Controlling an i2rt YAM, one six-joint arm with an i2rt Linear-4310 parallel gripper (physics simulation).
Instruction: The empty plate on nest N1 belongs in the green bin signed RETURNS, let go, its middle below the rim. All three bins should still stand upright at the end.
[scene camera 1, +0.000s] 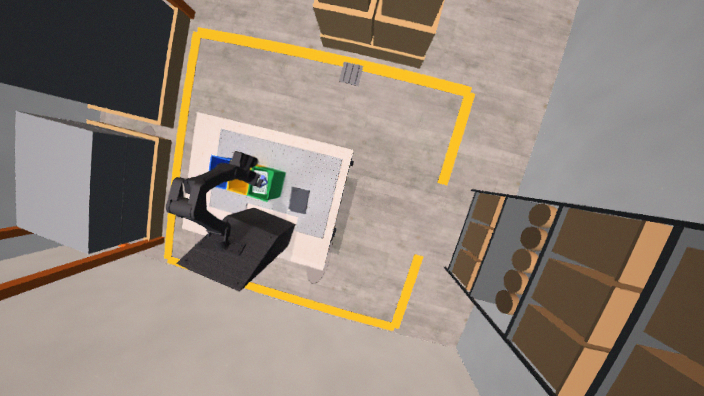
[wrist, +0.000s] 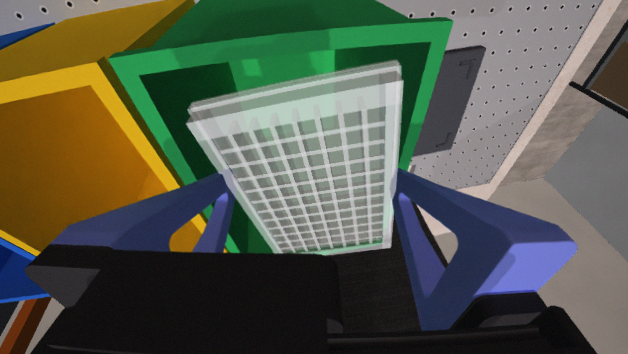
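Pixels of known places: gripper, fingertip midpoint: (scene camera 1: 260, 180) (wrist: 313, 177); arm's base, link origin: (scene camera 1: 222, 245).
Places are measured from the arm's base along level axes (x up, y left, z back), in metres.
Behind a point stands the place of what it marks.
A clear plate (scene camera 1: 259, 183) (wrist: 315, 165) {y -0.116, x -0.192, z -0.330 m} with a grid of square wells spans the space between the two blue fingers. My gripper (scene camera 1: 261, 181) {y -0.110, x -0.202, z -0.312 m} (wrist: 313, 177) {y -0.110, x -0.202, z -0.312 m} is shut on the plate's two long sides. The plate is over the opening of the green bin (scene camera 1: 277, 185) {y -0.158, x -0.306, z -0.278 m} (wrist: 150, 107) {y -0.062, x -0.209, z -0.378 m}, and the bin's inner walls show around it. In the wrist view the plate looks to be above the rim; how high is hard to tell. The green bin stands upright. Its RETURNS sign does not show in a readable way. The wells look empty.
The yellow bin (scene camera 1: 237, 186) {y 0.103, x -0.294, z -0.275 m} (wrist: 120, 115) {y -0.049, x -0.209, z -0.380 m} stands beside the green one, and the blue bin (scene camera 1: 215, 163) {y 0.200, x -0.244, z -0.419 m} (wrist: 15, 270) {y 0.212, x -0.238, z -0.294 m} is beyond it. Both look upright. A dark grey flat nest (scene camera 1: 299, 200) {y -0.269, x -0.377, z -0.174 m} (wrist: 452, 100) {y -0.298, x -0.377, z -0.179 m} lies on the perforated board (scene camera 1: 320, 170) {y -0.414, x -0.389, z -0.368 m} (wrist: 540, 45) {y -0.428, x -0.389, z -0.208 m}, on the green bin's other side.
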